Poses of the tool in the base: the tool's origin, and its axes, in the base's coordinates. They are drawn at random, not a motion.
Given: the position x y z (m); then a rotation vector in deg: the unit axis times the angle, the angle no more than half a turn.
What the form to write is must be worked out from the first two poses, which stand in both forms.
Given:
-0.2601 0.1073 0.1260 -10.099 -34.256 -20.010
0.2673 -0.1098 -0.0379 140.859 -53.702 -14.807
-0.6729 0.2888 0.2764 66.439 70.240 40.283
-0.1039 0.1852 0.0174 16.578 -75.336 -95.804
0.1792 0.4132 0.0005 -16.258 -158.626 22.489
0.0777 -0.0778 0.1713 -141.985 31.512 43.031
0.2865 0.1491 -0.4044 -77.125 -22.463 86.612
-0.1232 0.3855 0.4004 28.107 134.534 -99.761
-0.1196 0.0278 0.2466 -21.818 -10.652 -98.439
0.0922 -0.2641 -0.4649 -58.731 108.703 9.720
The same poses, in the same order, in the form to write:
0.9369 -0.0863 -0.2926 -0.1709 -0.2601 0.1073 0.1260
0.2464 0.9013 -0.3436 -0.0947 0.2673 -0.1098 -0.0379
0.6106 0.5024 0.5311 0.3046 -0.6729 0.2888 0.2764
0.4772 0.1184 -0.5383 -0.6845 -0.1039 0.1852 0.0174
0.1647 -0.0996 -0.9716 0.1377 0.1792 0.4132 0.0005
0.2447 -0.9077 0.2014 0.2751 0.0777 -0.0778 0.1713
0.5141 -0.5600 -0.1631 0.6289 0.2865 0.1491 -0.4044
0.0886 0.1649 0.7891 -0.5851 -0.1232 0.3855 0.4004
0.6335 -0.1665 -0.0813 -0.7513 -0.1196 0.0278 0.2466
0.4700 -0.4183 0.7742 0.0692 0.0922 -0.2641 -0.4649

